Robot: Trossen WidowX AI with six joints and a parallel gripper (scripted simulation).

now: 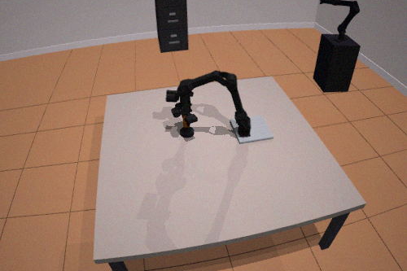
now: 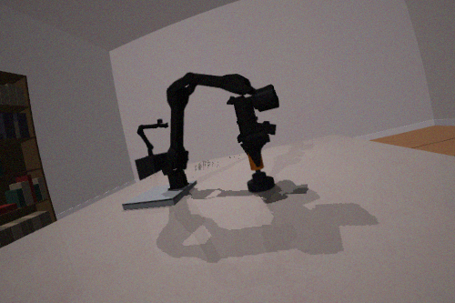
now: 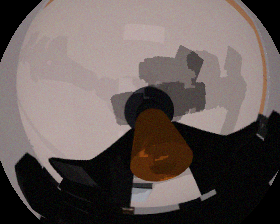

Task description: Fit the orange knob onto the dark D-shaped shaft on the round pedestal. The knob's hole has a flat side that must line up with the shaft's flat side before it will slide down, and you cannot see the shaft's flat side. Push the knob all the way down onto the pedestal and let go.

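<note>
Now: gripper tip 2 cm below the orange knob. From my gripper tip the other things lie so: round pedestal: 4 cm below.
</note>
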